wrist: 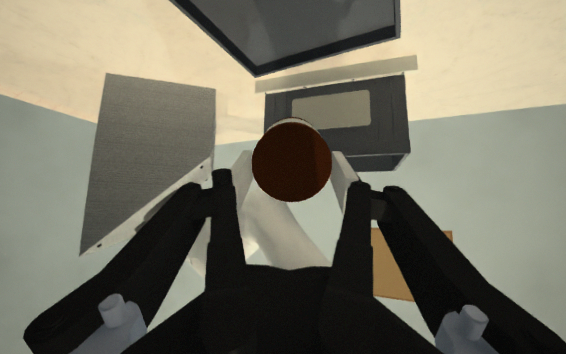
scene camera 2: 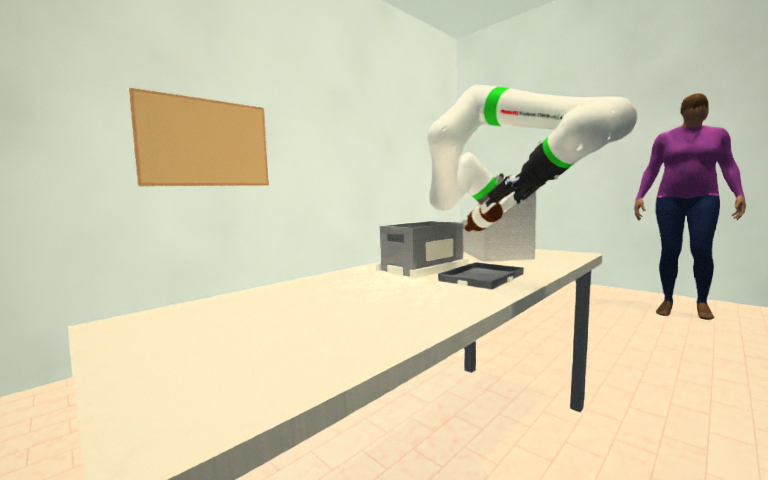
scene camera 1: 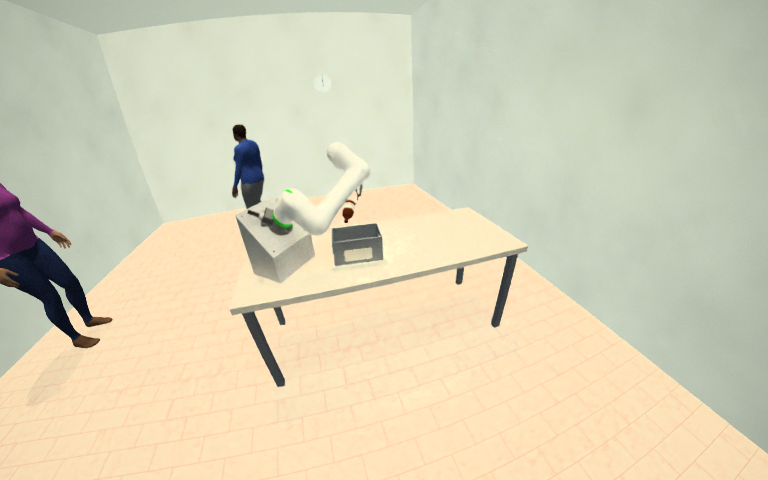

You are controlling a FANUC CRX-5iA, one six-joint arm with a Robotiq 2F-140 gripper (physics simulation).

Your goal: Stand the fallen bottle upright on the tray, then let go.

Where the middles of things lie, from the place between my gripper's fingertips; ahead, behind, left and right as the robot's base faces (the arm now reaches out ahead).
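The brown bottle [wrist: 291,162] is lower than my hand by 30 mm, and it is also 50 mm to the right of my hand and 20 mm behind it.
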